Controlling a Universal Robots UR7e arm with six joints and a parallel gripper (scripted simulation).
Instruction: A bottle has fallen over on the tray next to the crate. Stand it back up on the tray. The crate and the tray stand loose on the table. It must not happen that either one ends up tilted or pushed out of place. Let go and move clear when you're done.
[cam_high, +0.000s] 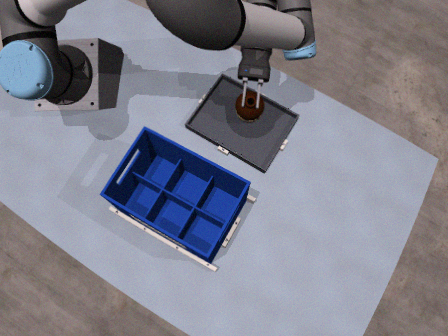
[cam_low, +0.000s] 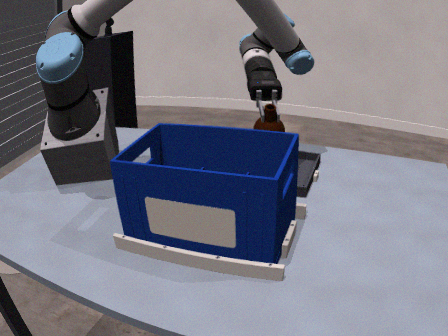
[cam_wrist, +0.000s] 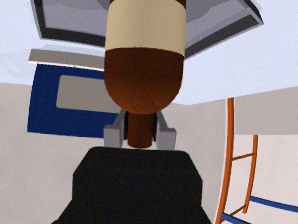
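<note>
My hand is 10 mm past the bottle, 10 mm to the right of it and 50 mm above it. Round my hand: dark tray 20 mm behind, 130 mm below; blue crate 20 mm behind, 280 mm to the right, 60 mm below.
</note>
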